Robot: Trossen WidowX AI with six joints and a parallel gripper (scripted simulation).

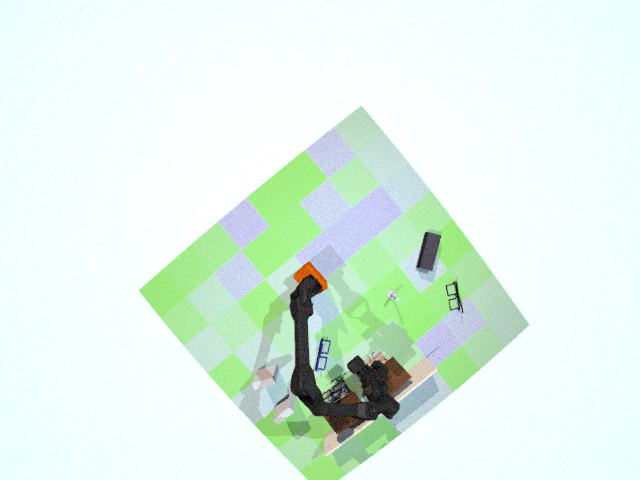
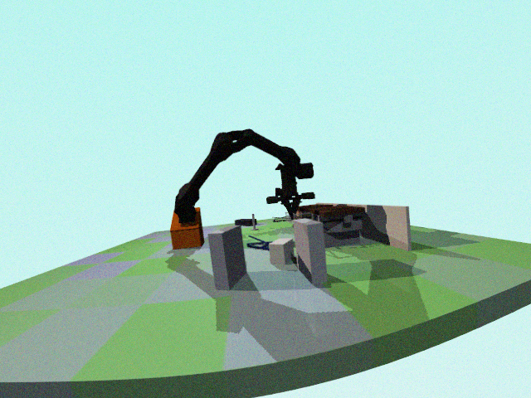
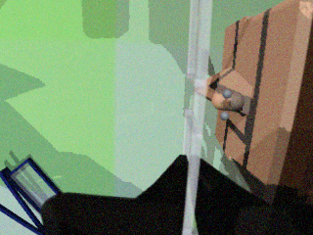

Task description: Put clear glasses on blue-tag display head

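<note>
My gripper tip is 7 cm short of the brown display head, 4 cm to the right of it and 1 cm above it. From my gripper tip the other things lie so: pale wall (19 cm ahead, 7 cm to the right, 1 cm below); dark box (54 cm to the left, 18 cm behind, 5 cm below); pin stand (29 cm to the left, 14 cm behind, 4 cm below).
</note>
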